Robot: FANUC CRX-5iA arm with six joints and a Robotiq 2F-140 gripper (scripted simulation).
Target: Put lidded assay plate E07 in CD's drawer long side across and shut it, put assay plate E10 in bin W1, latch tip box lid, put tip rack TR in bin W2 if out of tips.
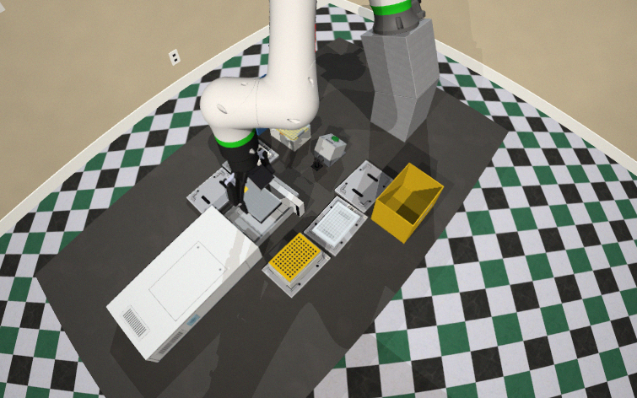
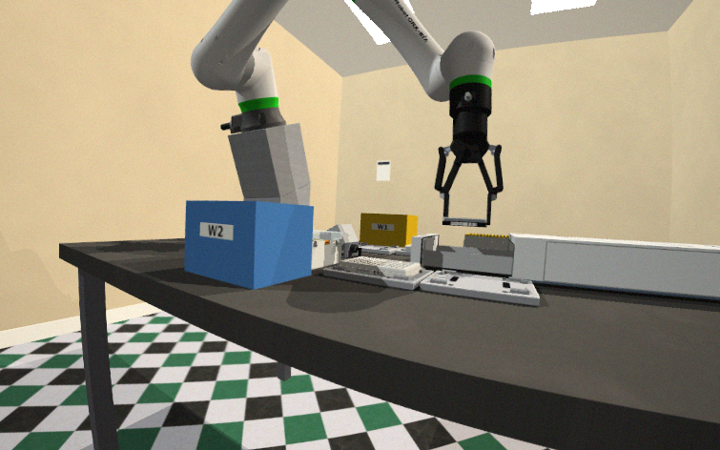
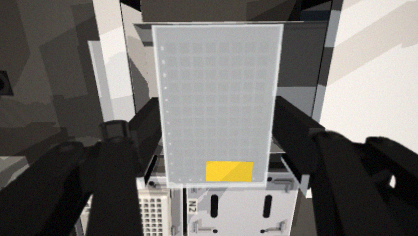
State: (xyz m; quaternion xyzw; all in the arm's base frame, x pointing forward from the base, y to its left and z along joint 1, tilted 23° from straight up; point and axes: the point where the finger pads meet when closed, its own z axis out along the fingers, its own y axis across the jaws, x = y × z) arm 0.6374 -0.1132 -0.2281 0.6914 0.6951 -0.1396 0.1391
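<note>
The cooler drawer lies 4 cm ahead of my hand and 9 cm below it. Also, from my hand: lid: 2 cm below; then black assay plate: 2 cm below; then cooler CD: 18 cm ahead, 9 cm below.
</note>
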